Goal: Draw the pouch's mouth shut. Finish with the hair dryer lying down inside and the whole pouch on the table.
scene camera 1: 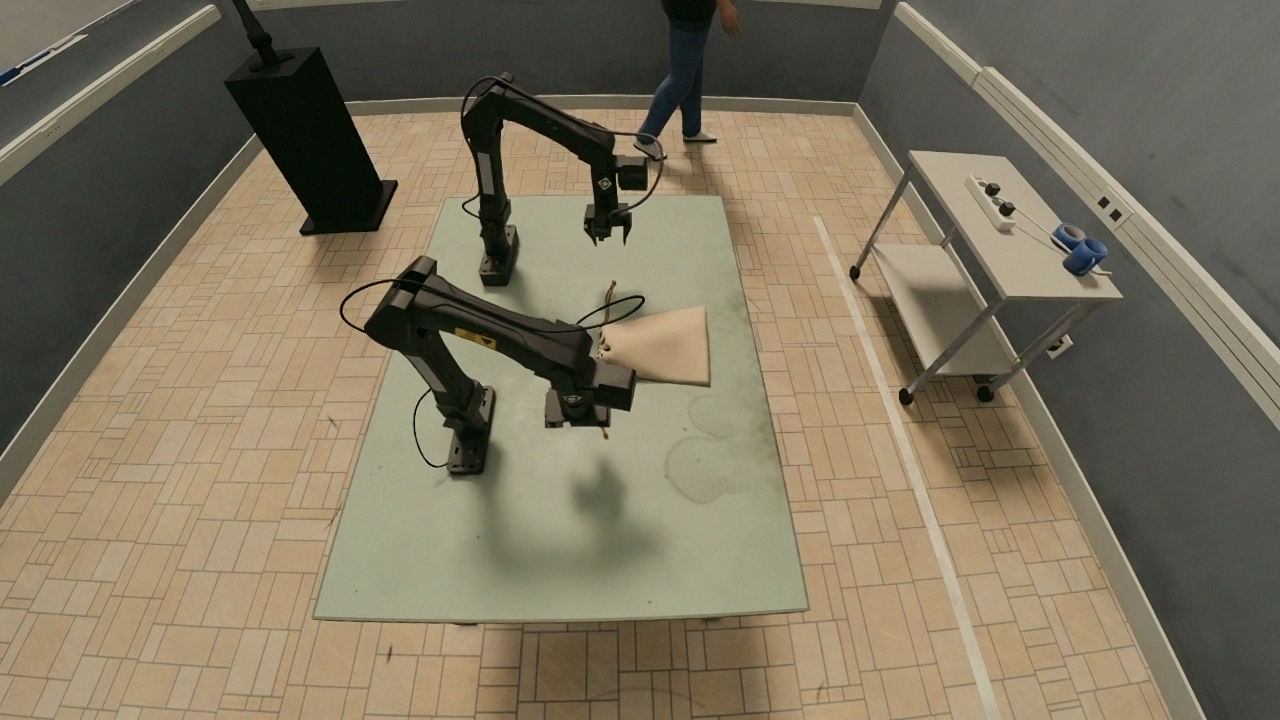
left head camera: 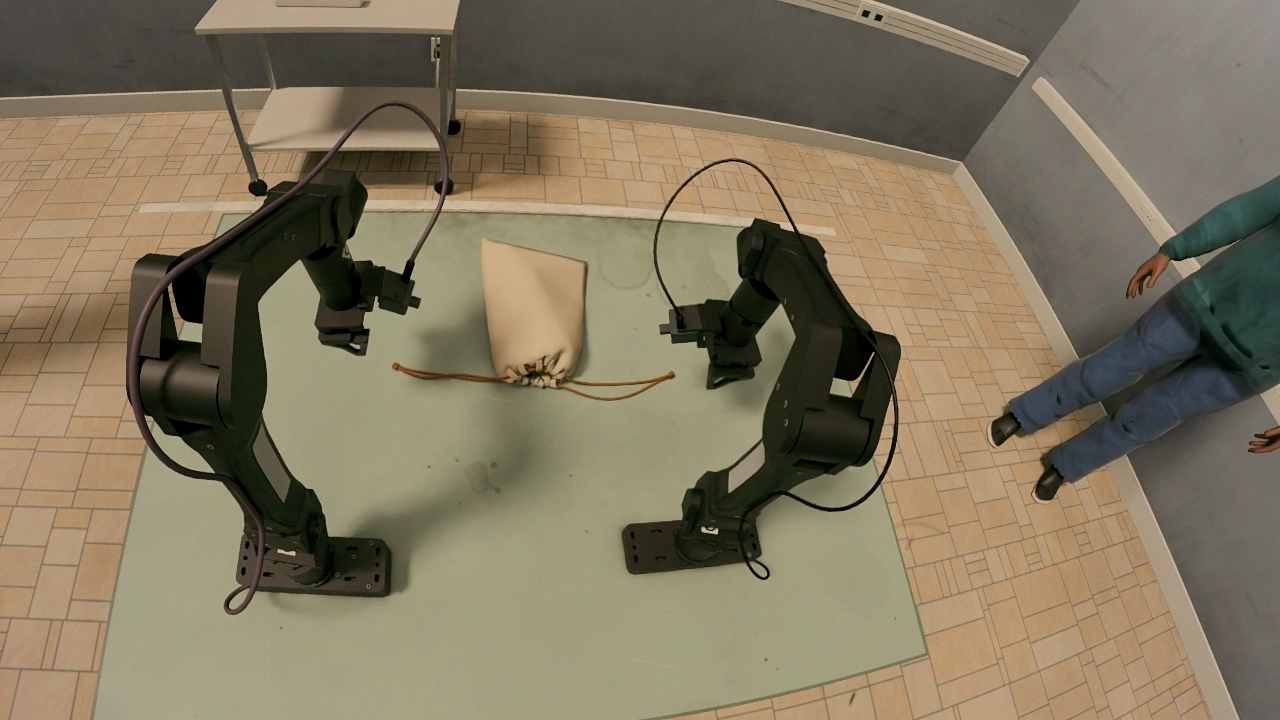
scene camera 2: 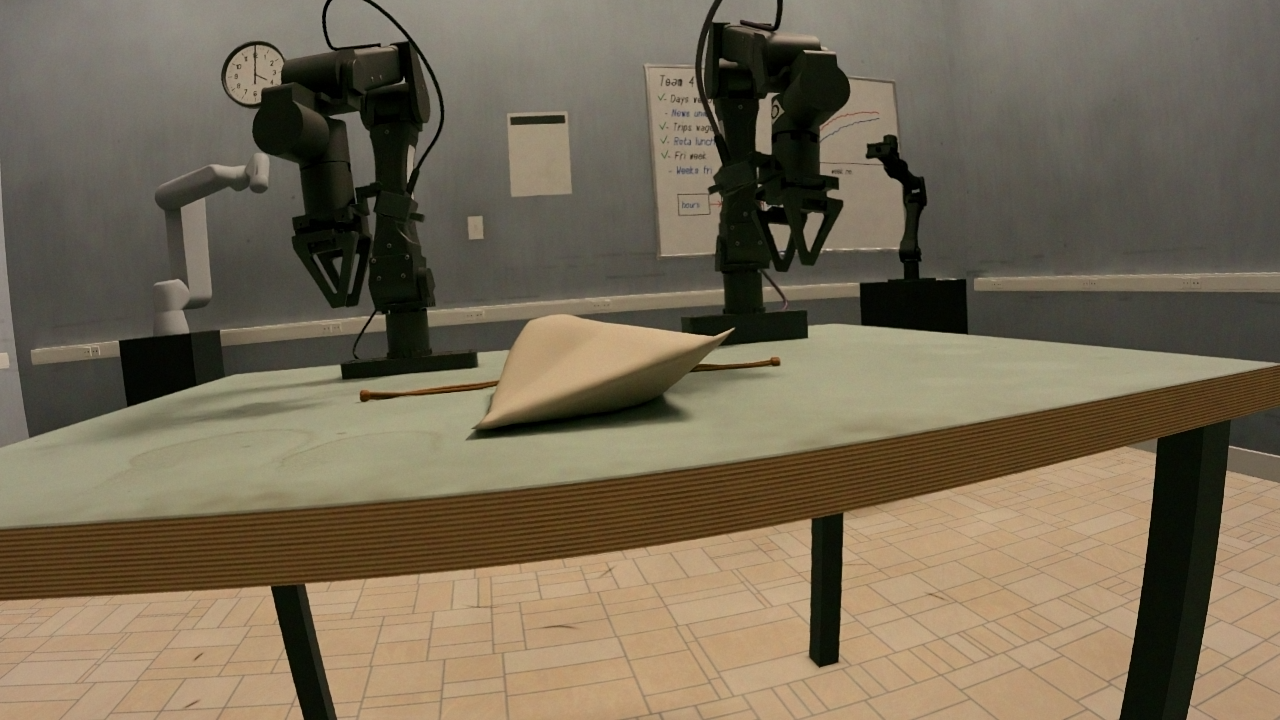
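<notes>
A beige pouch lies on the green table. Its mouth is gathered into tight folds, with a small dark gap at the middle. The hair dryer does not show; the cloth bulges. An orange-brown cord runs out left of the mouth in the head view, and another cord runs out right. My left gripper is open and empty above the table. My right gripper is open and empty, also raised.
A wheeled cart stands beyond the table, bearing a power strip and a blue mug. A person stands off to one side. A black pedestal stands on the floor.
</notes>
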